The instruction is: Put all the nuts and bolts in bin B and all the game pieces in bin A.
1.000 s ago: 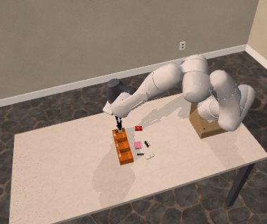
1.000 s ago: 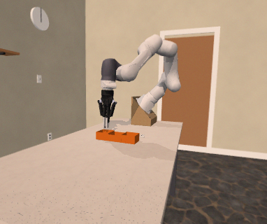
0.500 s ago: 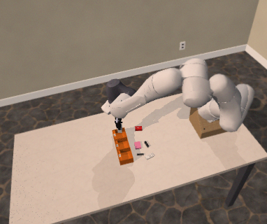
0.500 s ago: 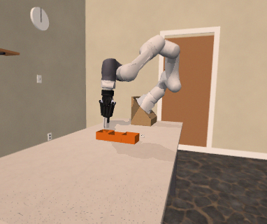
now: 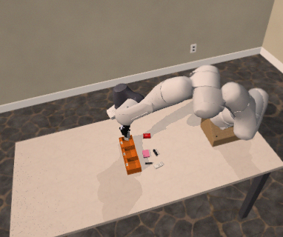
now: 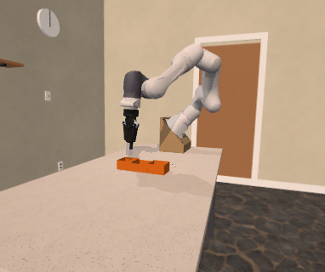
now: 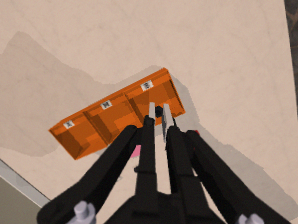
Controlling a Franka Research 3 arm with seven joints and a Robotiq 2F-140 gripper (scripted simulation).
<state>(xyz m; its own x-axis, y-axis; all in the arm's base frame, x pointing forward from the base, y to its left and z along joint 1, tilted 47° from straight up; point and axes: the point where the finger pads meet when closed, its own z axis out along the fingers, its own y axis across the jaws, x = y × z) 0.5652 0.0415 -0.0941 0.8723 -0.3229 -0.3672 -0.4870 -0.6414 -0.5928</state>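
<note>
Now: hand 3 cm above the black nut. The rest, counted from my hand: pink square 9 cm behind, 9 cm to the left, 10 cm below; then orange bin 1 cm ahead, 8 cm to the left, 8 cm below; then red piece 14 cm behind, 4 cm to the right, 9 cm below.
</note>
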